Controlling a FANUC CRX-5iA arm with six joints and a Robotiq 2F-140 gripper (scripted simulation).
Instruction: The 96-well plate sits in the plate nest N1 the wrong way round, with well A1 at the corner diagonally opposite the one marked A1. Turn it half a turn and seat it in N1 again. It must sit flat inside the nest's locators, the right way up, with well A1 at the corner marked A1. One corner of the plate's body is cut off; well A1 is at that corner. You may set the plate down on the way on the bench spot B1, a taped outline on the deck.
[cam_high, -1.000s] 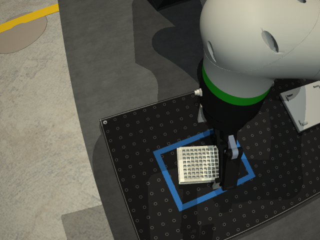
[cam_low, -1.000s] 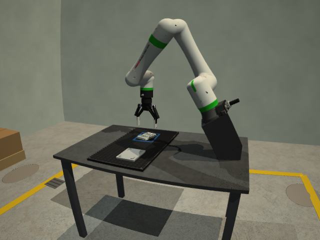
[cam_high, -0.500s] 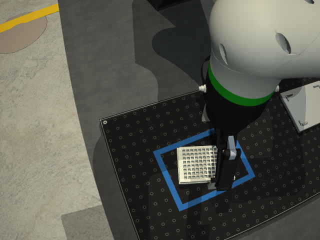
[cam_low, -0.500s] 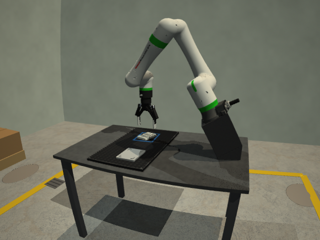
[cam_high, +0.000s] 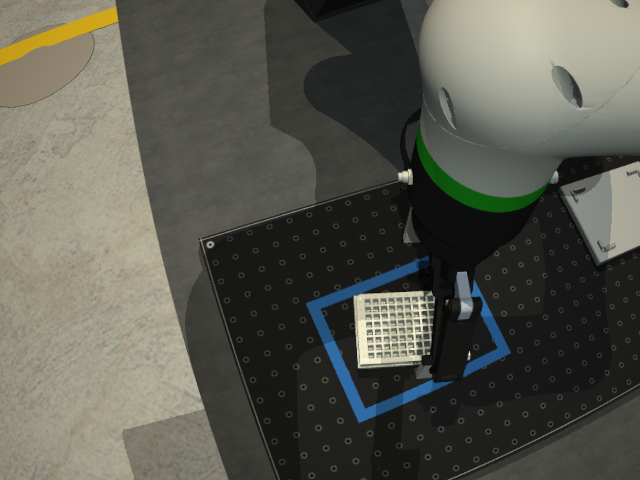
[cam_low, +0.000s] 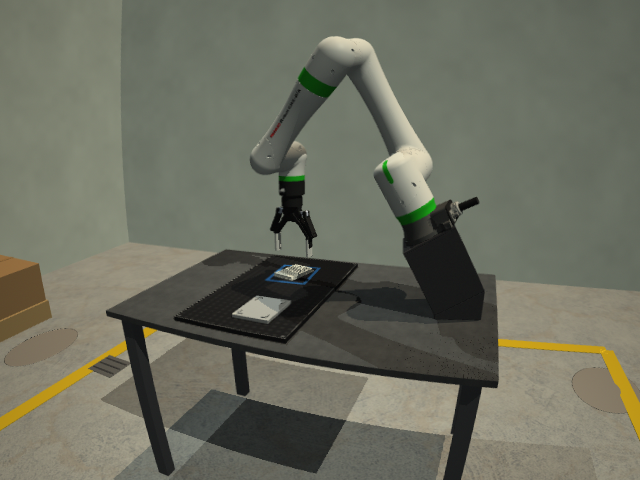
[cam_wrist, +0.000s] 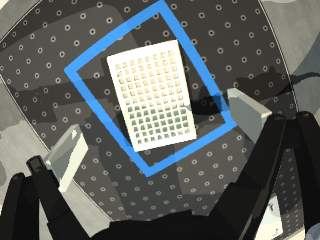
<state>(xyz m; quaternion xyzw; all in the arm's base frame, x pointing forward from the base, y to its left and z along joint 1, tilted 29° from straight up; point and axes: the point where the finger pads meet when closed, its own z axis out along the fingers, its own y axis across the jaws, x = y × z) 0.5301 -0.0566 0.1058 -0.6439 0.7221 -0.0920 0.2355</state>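
Right now the white 96-well plate is 80 mm below my hand. Also, from my hand: dark table: 150 mm to the left, 100 mm below, 40 mm behind; grey plate nest N1: 330 mm to the left, 120 mm behind, 80 mm below.
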